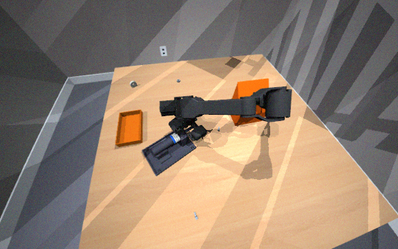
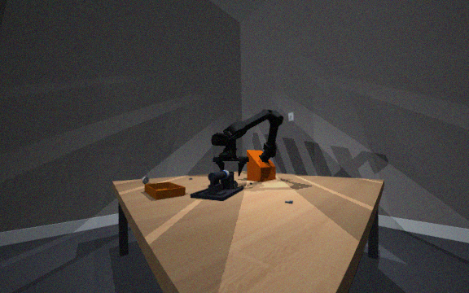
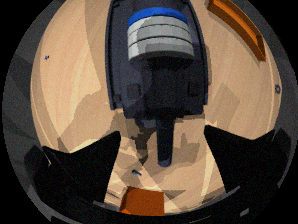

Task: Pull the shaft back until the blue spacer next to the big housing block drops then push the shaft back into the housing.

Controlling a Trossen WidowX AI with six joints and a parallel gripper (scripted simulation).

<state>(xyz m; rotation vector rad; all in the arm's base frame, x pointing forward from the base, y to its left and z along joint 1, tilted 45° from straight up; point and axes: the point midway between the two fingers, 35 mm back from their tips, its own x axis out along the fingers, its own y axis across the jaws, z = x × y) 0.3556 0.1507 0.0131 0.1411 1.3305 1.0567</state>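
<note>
Now: gripper tip 60 mm short of the shaft, 40 mm to the right of it and 10 mm below it. Also, from my gripper tip: orange tray: 320 mm ahead, 70 mm to the right, 60 mm below; then white spacer ring: 70 mm ahead, 40 mm to the left, 10 mm above; then blue spacer: 80 mm ahead, 50 mm to the left, 10 mm above.
</note>
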